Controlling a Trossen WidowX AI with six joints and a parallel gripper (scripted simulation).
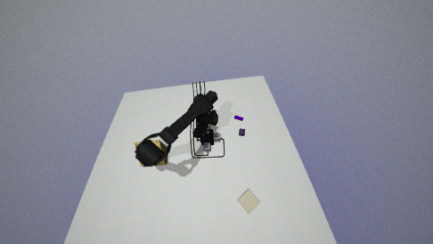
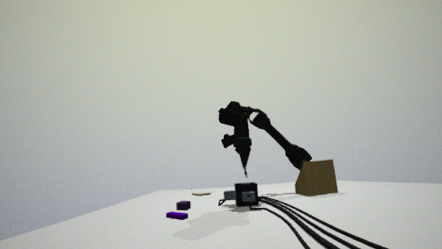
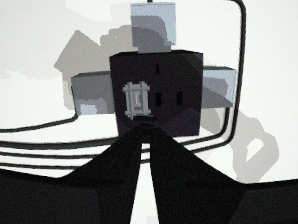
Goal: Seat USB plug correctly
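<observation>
Right now my gripper tip is 2 cm above the usb plug. Round my gripper tip: metal-framed socket (1 cm to the left, 7 cm below); then violet bar (25 cm ahead, 9 cm to the left, 13 cm below); then dark purple block (23 cm ahead, 3 cm to the right, 12 cm below).
</observation>
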